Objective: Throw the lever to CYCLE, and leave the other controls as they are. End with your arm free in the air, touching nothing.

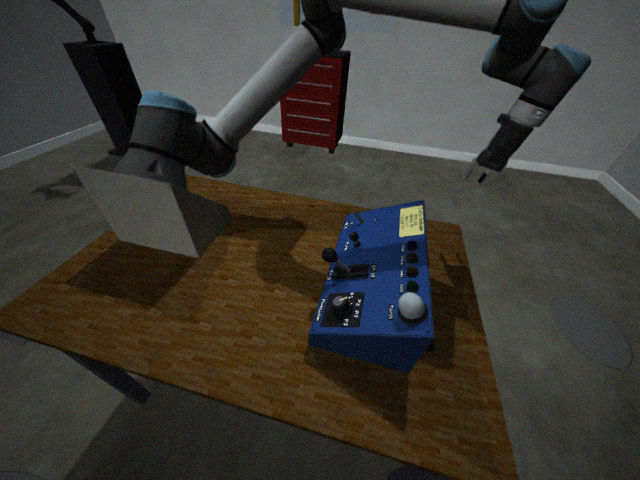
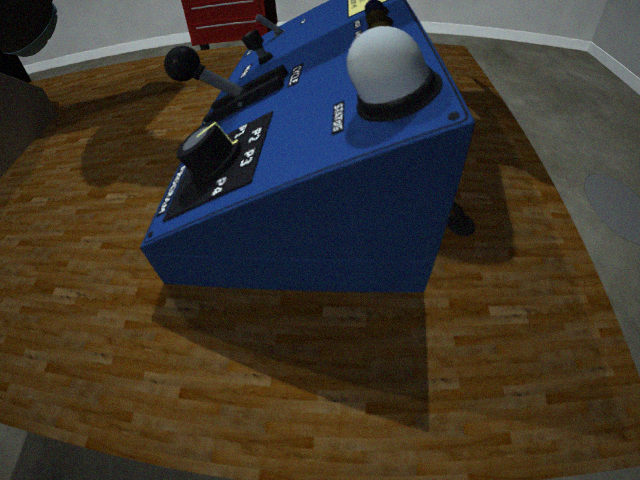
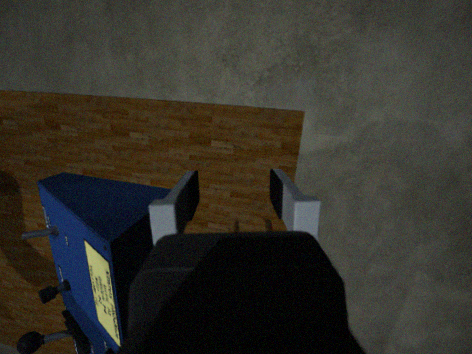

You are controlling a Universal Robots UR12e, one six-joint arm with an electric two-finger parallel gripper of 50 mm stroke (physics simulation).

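Frame: origin at the arm's base, x back, y right, z up, level; centimetres.
Seen in the pictures: gripper, fingertip midpoint: point(image 1: 471, 180) point(image 3: 234, 184); arm's base, link origin: point(image 1: 151, 185).
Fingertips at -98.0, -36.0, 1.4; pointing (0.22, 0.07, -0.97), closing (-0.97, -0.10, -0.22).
Offsets run from my fingertips to a thing's middle, as dx, dy, dz. "spot": to the spot under its first point.
The blue control box {+26.8, +36.1, -13.7} point(image 1: 377, 320) point(image 2: 310, 227) point(image 3: 75, 250) stands on the wooden table. Its lever {+35.8, +42.2, -10.5} point(image 1: 341, 264) point(image 2: 219, 81) point(image 3: 56, 336), with a black ball knob, leans out of a dark slot toward the end away from the CYCLE label {spot: +27.0, +42.2, -10.2} point(image 1: 373, 271) point(image 2: 295, 75). The black program knob {+33.5, +54.2, -11.4} point(image 1: 340, 303) point(image 2: 207, 149) has its yellow mark toward P1. My gripper point(image 1: 475, 176) point(image 3: 234, 184) is open and empty, high in the air beyond the note end of the box, apart from the lever and touching nothing.
A small black toggle {+33.7, +30.2, -11.6} point(image 1: 354, 237) point(image 2: 256, 45) point(image 3: 54, 291) and a thin metal switch {+34.9, +18.2, -11.0} point(image 2: 268, 24) point(image 3: 40, 233) stick up from the box. It also bears a white dome {spot: +19.0, +56.8, -1.8} point(image 1: 412, 306) point(image 2: 387, 64), several dark round parts and a yellow note {spot: +18.1, +22.2, -5.9} point(image 1: 412, 221) point(image 3: 101, 290). A pale panel point(image 1: 139, 211) stands near the arm's base.
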